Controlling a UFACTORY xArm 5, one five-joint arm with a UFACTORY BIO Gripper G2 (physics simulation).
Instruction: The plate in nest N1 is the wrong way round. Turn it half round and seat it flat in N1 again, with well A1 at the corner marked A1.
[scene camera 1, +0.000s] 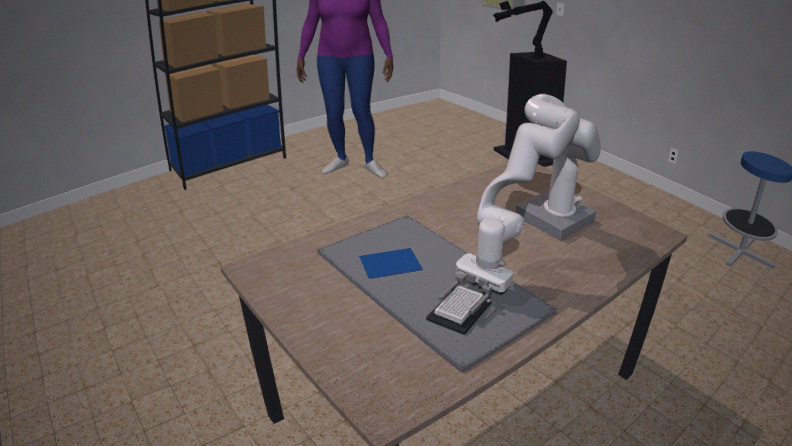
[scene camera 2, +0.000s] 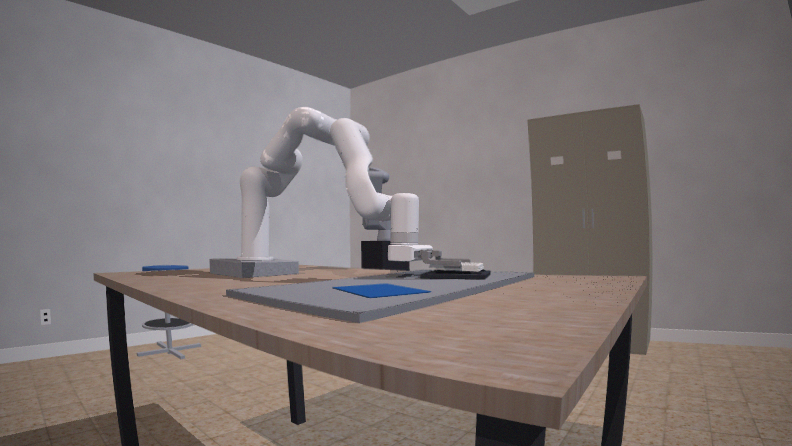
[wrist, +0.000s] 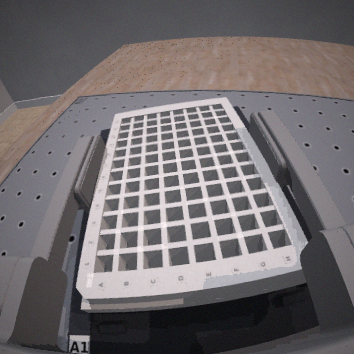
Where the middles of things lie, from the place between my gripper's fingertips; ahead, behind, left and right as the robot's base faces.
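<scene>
The black nest (wrist: 261, 316) has my gripper 20 mm past it, 10 mm to the left of it and 30 mm above it. Counted from my gripper: white well plate (scene camera 1: 455, 307), 20 mm behind, 10 mm to the right, 10 mm below; flat blue rectangle (scene camera 1: 394, 262), 50 mm ahead, 320 mm to the right, 30 mm below. Going by their middles, the flat blue rectangle is the farthest from my gripper of the things named here.
</scene>
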